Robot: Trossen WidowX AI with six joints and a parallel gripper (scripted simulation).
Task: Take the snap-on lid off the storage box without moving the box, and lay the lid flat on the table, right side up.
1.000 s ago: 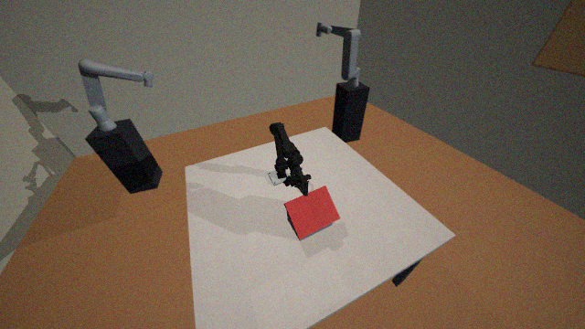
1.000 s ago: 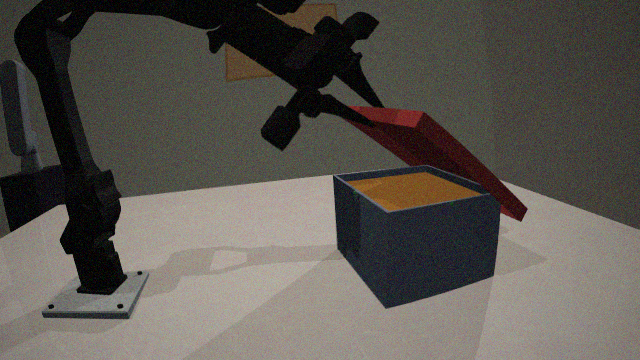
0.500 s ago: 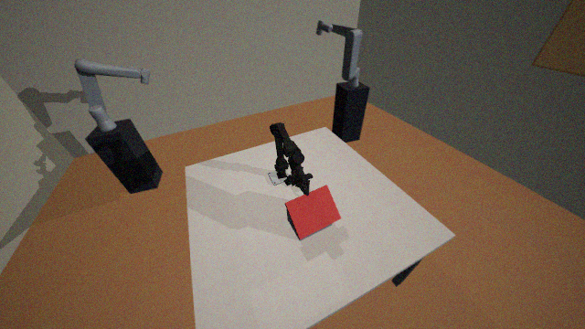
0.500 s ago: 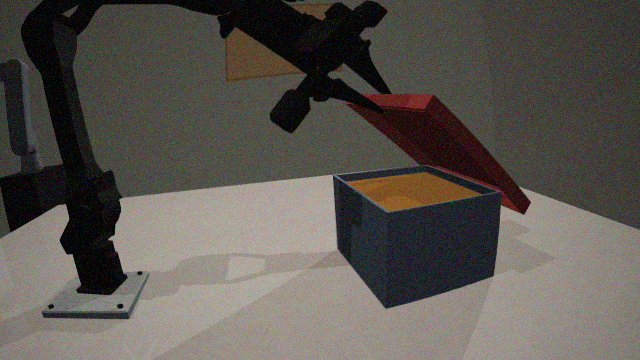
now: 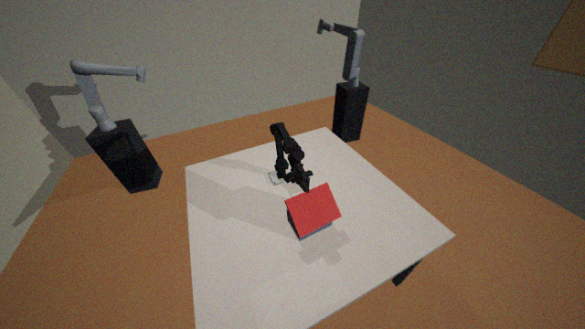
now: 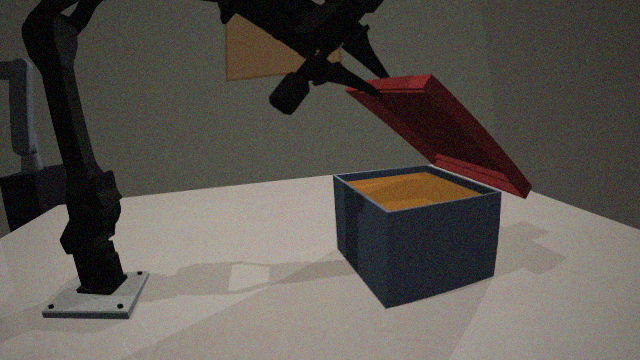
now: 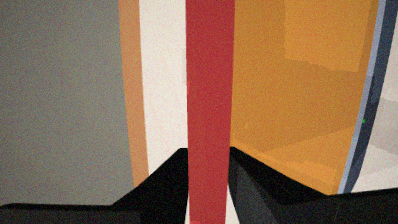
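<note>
Now: the red lid 60 mm ahead of my gripper tip, 10 mm to the left of it and 50 mm below it. The rest, counted from my gripper tip: blue storage box (30 mm ahead, 170 mm below).
</note>
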